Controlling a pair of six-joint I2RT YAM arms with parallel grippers.
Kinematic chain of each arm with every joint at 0, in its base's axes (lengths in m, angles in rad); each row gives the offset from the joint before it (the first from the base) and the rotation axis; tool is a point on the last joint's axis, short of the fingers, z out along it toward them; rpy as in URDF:
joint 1: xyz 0 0 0.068 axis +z
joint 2: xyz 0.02 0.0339 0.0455 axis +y
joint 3: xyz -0.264 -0.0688 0 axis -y
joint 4: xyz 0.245 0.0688 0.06 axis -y
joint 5: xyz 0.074 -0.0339 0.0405 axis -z
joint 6: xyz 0.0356 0 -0.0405 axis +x
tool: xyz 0 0 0 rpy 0 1.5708 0
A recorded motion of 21 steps. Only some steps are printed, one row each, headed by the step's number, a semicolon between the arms.
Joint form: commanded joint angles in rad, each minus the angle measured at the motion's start. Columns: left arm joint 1, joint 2, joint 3, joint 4, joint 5, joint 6; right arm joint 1, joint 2, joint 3, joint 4, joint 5, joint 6.
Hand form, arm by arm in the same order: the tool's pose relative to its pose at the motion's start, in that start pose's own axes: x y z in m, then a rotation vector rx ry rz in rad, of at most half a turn. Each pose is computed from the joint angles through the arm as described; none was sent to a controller.
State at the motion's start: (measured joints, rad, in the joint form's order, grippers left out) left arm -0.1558 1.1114 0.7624 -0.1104 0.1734 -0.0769; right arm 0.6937 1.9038 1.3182 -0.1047 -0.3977 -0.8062
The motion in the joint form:
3: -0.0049 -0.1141 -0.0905 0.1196 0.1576 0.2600; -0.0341 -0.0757 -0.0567 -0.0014 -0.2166 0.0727
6: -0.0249 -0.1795 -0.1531 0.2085 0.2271 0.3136; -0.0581 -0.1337 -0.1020 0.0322 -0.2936 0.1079
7: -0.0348 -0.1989 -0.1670 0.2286 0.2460 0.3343; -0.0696 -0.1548 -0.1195 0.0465 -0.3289 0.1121
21: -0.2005 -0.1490 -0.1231 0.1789 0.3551 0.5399; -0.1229 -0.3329 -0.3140 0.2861 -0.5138 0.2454
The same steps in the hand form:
3: 0.0048 -0.0098 -0.0201 0.1549 -0.1473 0.2966; -0.0011 0.0025 -0.0244 -0.1185 -0.1509 0.0828
6: 0.0106 -0.0179 -0.0304 0.2323 -0.2442 0.3853; -0.0018 0.0019 -0.0424 -0.1307 -0.2227 0.1046
7: 0.0116 -0.0211 -0.0338 0.2561 -0.2725 0.4176; -0.0013 0.0015 -0.0493 -0.1373 -0.2536 0.1033
21: 0.0138 -0.0604 -0.0273 0.5085 -0.2751 0.6626; 0.0001 0.0137 -0.0960 -0.1349 -0.4734 0.1042

